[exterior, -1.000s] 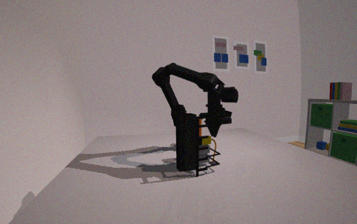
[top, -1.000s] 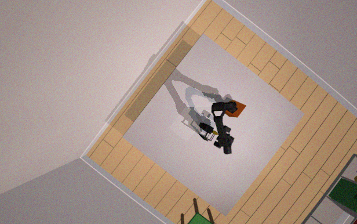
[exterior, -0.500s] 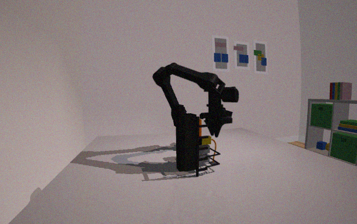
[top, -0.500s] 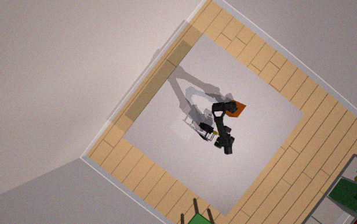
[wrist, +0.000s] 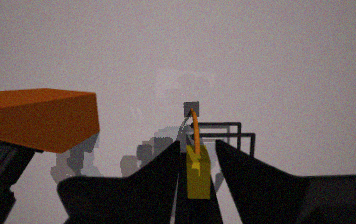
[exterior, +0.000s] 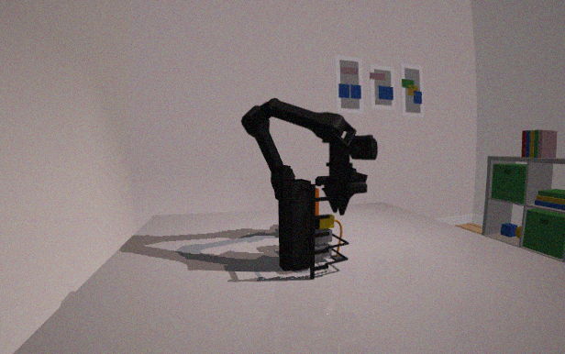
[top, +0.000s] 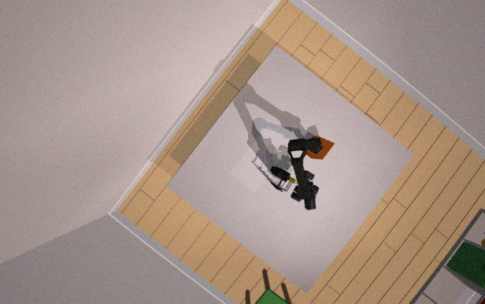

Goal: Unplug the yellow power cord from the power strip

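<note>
Right now my gripper tip is 2 cm short of the yellow plug, 6 cm to the left of it and 1 cm above it.
</note>
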